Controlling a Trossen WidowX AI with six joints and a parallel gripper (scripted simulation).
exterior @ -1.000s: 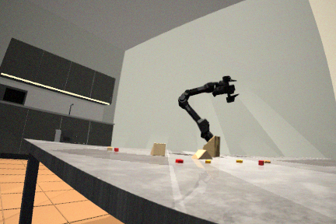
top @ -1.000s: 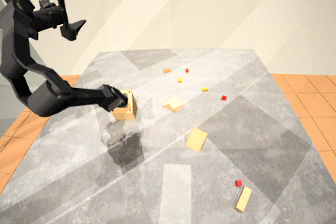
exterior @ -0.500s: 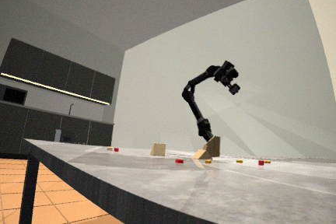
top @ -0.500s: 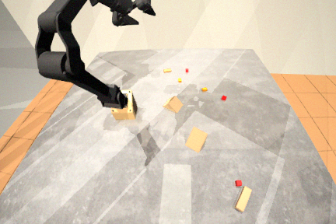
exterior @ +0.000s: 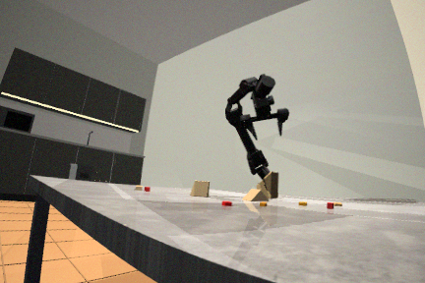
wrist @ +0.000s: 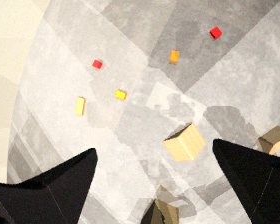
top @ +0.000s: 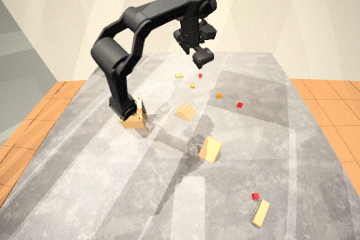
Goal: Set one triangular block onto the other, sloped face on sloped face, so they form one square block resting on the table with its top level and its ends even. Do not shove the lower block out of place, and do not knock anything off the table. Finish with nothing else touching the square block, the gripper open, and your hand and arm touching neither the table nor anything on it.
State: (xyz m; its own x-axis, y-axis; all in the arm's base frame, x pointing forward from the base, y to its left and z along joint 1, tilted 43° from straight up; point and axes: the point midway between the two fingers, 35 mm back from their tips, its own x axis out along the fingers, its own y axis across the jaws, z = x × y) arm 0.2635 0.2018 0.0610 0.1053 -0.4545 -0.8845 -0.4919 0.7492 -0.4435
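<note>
My gripper tip is 210 mm above the tan triangular block, 70 mm to the left of it and 40 mm past it.
</note>
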